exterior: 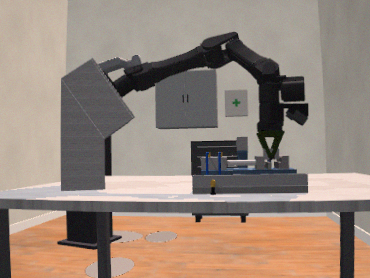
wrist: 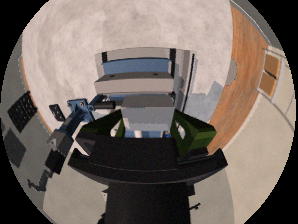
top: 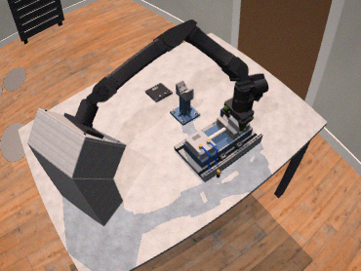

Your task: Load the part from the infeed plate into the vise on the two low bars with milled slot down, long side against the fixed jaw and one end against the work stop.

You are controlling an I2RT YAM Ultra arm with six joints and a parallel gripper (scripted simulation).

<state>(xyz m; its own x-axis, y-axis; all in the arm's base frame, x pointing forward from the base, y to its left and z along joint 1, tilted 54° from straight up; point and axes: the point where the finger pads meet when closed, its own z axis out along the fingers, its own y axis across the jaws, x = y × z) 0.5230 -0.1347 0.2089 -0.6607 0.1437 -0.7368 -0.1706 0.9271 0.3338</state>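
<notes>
Right now my hand is right at the grey part. From my hand the other things lie so: fixed jaw 3 cm ahead, 3 cm to the left, 2 cm below; moving jaw 3 cm behind, 1 cm to the left, 2 cm below; air cylinder rod 8 cm behind, 2 cm below.
</notes>
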